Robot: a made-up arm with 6 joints. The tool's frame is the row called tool.
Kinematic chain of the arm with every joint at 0, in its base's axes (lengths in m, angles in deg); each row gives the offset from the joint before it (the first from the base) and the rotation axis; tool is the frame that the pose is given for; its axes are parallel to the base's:
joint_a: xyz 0 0 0.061 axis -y
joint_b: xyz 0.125 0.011 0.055 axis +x
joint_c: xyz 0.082 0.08 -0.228 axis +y
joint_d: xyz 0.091 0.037 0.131 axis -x
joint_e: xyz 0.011 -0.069 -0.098 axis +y
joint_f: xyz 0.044 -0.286 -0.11 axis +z
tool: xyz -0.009 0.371 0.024
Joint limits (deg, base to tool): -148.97..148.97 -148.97..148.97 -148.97..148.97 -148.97..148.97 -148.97..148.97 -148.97..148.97
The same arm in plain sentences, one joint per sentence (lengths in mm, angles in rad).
The arm has six revolute joints in a row. What follows holds with every joint at zero, and every direction is one of the base frame's.
Joint 1 is mounted 61 mm along +z from the base frame's origin and turns about -y, from -2.6 to 2.6 rad.
Joint 2 is mounted 125 mm along +x and 11 mm along +y and 55 mm along +z from joint 1 and turns about +x, from -2.6 to 2.6 rad.
Joint 3 is mounted 82 mm along +x and 80 mm along +y and 228 mm along -z from joint 2 and turns about +y, from -2.6 to 2.6 rad.
Joint 4 is mounted 91 mm along +x and 37 mm along +y and 131 mm along +z from joint 3 and turns about -x, from -2.6 to 2.6 rad.
Joint 5 is mounted 11 mm along +x and 69 mm along -y and 98 mm along -z from joint 4 and turns about +y, from -2.6 to 2.6 rad.
Joint 6 is mounted 44 mm along +x and 286 mm along -y and 110 mm along -z from joint 5 and turns about +z, from -2.6 to 2.6 rad.
The tool frame, which is the frame that the pose is given for, is mounted 9 mm along -x and 371 mm along +y and 24 mm along +z from joint 6; its axes are parallel to the base frame's.

